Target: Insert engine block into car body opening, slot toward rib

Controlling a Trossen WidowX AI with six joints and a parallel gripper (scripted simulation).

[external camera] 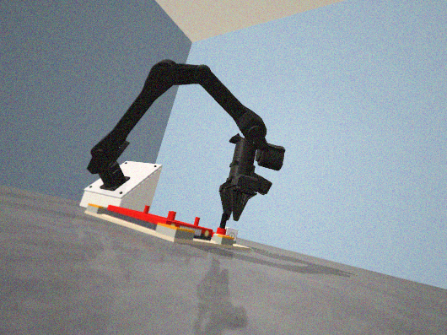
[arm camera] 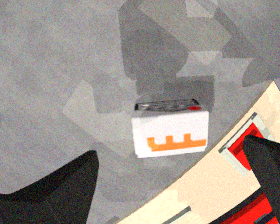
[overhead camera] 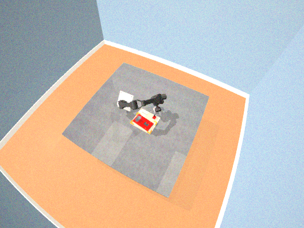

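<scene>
The engine block lies 40 mm below my gripper tip. Also, from my gripper tip: cream base plate: 40 mm behind, 180 mm to the right, 40 mm below.
</scene>
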